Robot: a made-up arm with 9 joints. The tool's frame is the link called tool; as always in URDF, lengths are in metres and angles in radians. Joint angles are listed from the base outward.
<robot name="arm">
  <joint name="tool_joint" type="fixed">
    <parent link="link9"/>
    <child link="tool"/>
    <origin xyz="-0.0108 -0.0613 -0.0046" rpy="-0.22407 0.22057 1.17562"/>
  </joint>
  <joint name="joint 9" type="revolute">
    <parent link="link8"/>
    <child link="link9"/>
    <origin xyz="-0.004 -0.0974 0.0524" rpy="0 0 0"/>
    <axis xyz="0 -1 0"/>
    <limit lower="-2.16" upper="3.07"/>
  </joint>
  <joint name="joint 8" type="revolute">
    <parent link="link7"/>
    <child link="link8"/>
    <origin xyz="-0.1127 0.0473 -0.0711" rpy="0 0 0"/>
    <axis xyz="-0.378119 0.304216 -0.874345"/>
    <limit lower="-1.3" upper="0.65"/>
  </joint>
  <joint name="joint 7" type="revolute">
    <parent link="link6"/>
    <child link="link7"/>
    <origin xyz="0.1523 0.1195 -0.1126" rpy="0 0 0"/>
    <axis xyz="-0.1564 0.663 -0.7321"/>
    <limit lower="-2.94" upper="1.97"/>
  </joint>
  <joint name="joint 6" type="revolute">
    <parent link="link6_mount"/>
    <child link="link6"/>
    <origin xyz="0.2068 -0.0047 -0.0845" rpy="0 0 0"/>
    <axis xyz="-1 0 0"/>
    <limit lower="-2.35" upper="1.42"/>
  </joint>
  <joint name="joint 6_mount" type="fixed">
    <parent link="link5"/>
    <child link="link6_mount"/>
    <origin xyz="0.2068 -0.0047 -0.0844" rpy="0 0 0"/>
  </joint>
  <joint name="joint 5" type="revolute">
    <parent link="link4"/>
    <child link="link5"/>
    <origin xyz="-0.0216 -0.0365 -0.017" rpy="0 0 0"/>
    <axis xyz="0 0 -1"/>
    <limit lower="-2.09" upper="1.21"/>
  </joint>
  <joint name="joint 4" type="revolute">
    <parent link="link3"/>
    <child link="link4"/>
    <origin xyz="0.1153 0.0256 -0.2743" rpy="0 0 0"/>
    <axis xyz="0 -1 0"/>
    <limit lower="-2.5" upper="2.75"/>
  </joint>
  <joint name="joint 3" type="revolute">
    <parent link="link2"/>
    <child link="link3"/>
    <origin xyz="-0.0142 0.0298 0.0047" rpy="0 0 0"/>
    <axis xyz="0 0 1"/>
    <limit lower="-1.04" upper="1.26"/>
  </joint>
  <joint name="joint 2" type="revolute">
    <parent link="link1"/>
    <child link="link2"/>
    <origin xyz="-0.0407 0.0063 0.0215" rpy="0 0 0"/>
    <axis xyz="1 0 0"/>
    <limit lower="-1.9" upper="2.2"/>
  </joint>
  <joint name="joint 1" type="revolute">
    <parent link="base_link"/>
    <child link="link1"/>
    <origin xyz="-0.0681 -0.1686 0.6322" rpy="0 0 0"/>
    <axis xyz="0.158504 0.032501 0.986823"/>
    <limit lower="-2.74" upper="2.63"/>
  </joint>
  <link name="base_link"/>
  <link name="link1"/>
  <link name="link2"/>
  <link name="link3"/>
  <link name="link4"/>
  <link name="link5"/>
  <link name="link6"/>
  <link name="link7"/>
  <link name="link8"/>
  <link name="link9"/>
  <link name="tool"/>
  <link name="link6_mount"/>
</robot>
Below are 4 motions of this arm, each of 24 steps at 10 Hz.
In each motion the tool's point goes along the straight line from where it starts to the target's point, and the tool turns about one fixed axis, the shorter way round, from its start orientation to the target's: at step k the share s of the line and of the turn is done. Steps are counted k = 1, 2, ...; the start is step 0. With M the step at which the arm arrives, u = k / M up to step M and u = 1 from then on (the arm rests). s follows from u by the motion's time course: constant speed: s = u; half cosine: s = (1 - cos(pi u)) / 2; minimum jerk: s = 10 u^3 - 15 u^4 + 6 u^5.
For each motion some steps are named. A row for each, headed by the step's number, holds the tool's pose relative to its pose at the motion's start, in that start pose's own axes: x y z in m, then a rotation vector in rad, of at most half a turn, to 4 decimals.
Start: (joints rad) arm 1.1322 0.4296 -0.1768 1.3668 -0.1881 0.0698 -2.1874 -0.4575 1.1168
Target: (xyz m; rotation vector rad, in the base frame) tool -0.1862 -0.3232 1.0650 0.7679 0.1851 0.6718
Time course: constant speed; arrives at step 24
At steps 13, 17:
13: -0.1277 -0.2672 -0.2235 0.0401 -0.6318 0.4141
17: -0.1670 -0.3495 -0.2922 0.0524 -0.8261 0.5415

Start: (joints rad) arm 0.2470 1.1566 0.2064 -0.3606 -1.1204 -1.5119 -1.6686 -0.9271 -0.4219
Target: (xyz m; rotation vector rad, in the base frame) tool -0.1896 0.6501 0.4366 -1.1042 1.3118 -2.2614
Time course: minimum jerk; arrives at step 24
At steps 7, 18, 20, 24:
7: 0.0153 -0.0211 0.1125 0.3238 0.1209 -0.0893
18: 0.0902 -0.1245 0.6623 1.9067 0.7121 -0.5259
20: 0.0971 -0.1339 0.7126 2.0514 0.7661 -0.5659
24: 0.1007 -0.1389 0.7388 2.1269 0.7943 -0.5867

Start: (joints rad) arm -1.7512 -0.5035 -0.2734 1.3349 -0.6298 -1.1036 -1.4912 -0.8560 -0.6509
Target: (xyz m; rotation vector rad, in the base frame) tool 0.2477 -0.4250 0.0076 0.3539 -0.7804 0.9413
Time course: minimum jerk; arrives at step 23
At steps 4, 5, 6, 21, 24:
4: 0.0207 -0.0144 -0.0047 0.0062 -0.0568 -0.0864
5: 0.0376 -0.0261 -0.0085 0.0113 -0.1028 -0.1565
6: 0.0600 -0.0417 -0.0136 0.0180 -0.1643 -0.2501
21: 0.5175 -0.3594 -0.1172 0.1553 -1.4169 -2.1565
24: 0.5205 -0.3615 -0.1179 0.1562 -1.4251 -2.1690

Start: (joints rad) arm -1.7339 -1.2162 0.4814 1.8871 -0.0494 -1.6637 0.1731 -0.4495 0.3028
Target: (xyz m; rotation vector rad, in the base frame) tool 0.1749 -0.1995 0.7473 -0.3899 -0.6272 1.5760
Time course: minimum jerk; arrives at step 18
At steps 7, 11, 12, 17, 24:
7: 0.0333 -0.0430 0.0571 0.0105 0.0612 0.0384
11: 0.0783 -0.1011 0.1343 0.0248 0.1440 0.0902
12: 0.0881 -0.1139 0.1512 0.0279 0.1621 0.1016
17: 0.1114 -0.1439 0.1911 0.0353 0.2049 0.1284
24: 0.1116 -0.1442 0.1914 0.0353 0.2052 0.1286

